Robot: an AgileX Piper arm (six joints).
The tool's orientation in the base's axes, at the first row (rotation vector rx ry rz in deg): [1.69, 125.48, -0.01]
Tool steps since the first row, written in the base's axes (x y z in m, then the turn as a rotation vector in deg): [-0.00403, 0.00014, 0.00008, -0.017, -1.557, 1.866]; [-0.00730, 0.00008, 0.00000, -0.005, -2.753, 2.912]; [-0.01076, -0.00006, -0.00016, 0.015, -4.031, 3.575]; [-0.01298, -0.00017, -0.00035, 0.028, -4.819, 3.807]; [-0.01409, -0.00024, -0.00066, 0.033, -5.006, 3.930]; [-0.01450, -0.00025, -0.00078, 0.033, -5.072, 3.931]
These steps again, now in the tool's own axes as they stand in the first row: [0.00228, 0.00005, -0.00333, -1.542, -1.537, -1.080]; [0.00424, -0.00008, -0.00594, -2.426, -2.721, -1.664]; [0.00637, -0.00029, -0.00867, -3.005, -3.991, -2.019]; [0.00781, -0.00045, -0.01036, -3.218, -4.776, -2.134]; [0.00871, -0.00055, -0.01109, -3.325, -4.961, -2.199]; [0.00904, -0.00057, -0.01135, -3.327, -5.027, -2.199]
